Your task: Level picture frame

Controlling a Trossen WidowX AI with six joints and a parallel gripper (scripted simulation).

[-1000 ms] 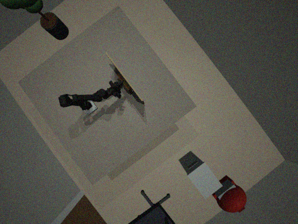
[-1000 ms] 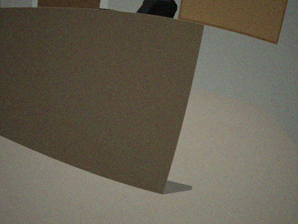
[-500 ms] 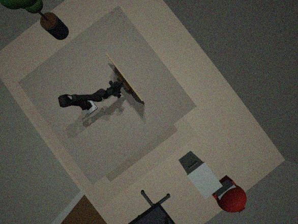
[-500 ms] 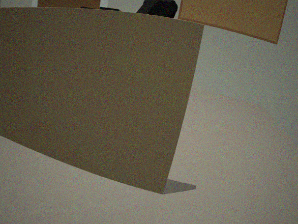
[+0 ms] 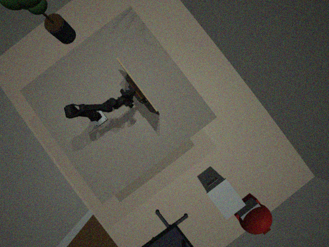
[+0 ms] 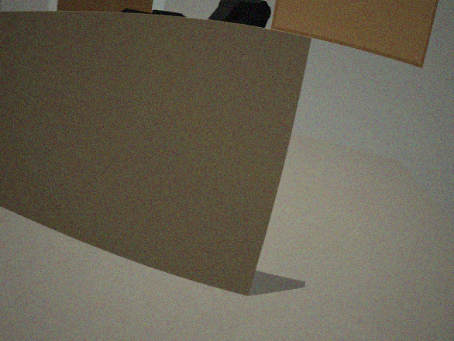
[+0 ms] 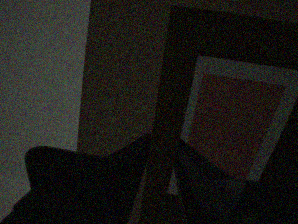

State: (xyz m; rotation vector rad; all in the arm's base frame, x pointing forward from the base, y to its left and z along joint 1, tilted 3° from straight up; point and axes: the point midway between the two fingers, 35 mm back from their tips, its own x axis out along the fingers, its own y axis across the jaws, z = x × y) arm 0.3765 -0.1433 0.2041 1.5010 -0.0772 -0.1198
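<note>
My gripper tip is now 50 mm above the picture frame and 10 mm to the left of it. The rest, counted from my gripper tip: wall panel: 70 mm below, 20 mm ahead.
</note>
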